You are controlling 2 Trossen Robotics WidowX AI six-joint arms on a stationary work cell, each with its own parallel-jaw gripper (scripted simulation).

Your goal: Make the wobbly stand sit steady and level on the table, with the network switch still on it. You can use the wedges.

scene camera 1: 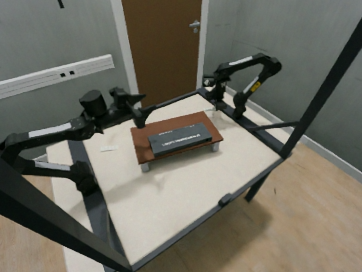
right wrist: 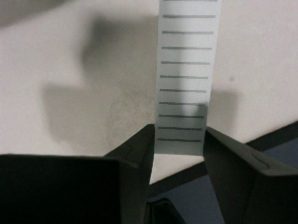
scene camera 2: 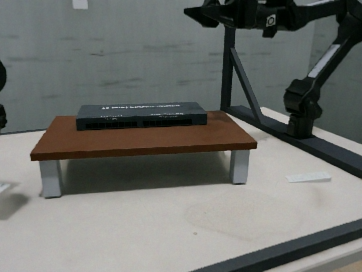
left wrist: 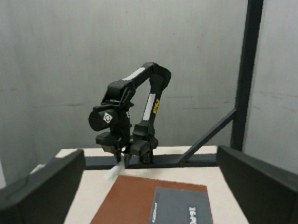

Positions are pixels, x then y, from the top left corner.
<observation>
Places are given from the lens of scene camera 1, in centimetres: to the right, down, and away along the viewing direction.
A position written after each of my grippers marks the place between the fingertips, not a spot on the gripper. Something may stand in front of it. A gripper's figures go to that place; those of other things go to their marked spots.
my left gripper (scene camera 1: 150,100): -12, -14, 66
dark network switch (scene camera 1: 177,139): -2, 2, 82
</observation>
